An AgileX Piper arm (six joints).
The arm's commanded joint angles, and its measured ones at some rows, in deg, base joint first. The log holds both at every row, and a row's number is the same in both.
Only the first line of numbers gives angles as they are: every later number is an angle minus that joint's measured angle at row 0.
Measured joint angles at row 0: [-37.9 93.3 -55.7 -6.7 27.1 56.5]
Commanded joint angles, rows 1 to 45: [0.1 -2.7 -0.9 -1.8 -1.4 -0.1]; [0.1 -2.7 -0.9 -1.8 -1.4 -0.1]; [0.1 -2.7 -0.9 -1.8 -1.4 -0.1]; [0.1 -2.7 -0.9 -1.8 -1.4 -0.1]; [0.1 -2.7 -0.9 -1.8 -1.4 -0.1]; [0.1 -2.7 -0.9 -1.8 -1.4 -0.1]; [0.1 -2.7 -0.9 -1.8 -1.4 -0.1]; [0.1 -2.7 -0.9 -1.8 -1.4 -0.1]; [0.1 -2.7 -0.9 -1.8 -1.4 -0.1]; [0.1 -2.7 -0.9 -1.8 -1.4 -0.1]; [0.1 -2.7 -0.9 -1.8 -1.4 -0.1]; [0.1 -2.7 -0.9 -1.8 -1.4 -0.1]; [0.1 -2.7 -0.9 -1.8 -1.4 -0.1]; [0.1 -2.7 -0.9 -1.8 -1.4 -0.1]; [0.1 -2.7 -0.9 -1.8 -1.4 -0.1]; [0.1 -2.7 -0.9 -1.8 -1.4 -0.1]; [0.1 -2.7 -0.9 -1.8 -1.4 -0.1]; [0.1 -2.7 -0.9 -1.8 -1.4 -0.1]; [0.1 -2.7 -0.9 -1.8 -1.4 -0.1]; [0.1 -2.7 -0.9 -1.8 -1.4 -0.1]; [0.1 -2.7 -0.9 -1.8 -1.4 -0.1]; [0.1 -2.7 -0.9 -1.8 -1.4 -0.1]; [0.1 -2.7 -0.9 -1.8 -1.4 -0.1]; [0.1 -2.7 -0.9 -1.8 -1.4 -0.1]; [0.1 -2.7 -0.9 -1.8 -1.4 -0.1]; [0.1 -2.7 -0.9 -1.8 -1.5 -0.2]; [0.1 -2.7 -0.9 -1.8 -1.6 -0.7]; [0.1 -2.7 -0.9 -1.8 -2.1 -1.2]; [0.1 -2.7 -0.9 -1.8 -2.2 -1.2]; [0.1 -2.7 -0.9 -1.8 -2.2 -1.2]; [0.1 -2.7 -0.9 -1.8 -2.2 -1.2]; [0.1 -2.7 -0.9 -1.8 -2.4 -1.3]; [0.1 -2.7 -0.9 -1.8 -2.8 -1.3]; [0.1 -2.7 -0.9 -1.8 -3.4 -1.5]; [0.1 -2.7 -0.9 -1.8 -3.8 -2.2]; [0.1 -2.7 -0.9 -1.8 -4.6 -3.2]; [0.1 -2.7 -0.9 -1.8 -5.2 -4.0]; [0.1 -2.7 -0.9 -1.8 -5.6 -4.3]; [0.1 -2.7 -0.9 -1.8 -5.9 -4.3]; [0.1 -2.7 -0.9 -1.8 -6.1 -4.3]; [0.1 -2.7 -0.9 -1.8 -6.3 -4.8]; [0.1 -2.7 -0.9 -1.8 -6.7 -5.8]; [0.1 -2.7 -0.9 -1.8 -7.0 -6.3]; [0.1 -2.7 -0.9 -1.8 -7.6 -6.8]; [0.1 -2.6 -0.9 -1.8 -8.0 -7.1]
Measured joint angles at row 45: [0.0 0.0 0.0 0.1 -3.6 -4.7]
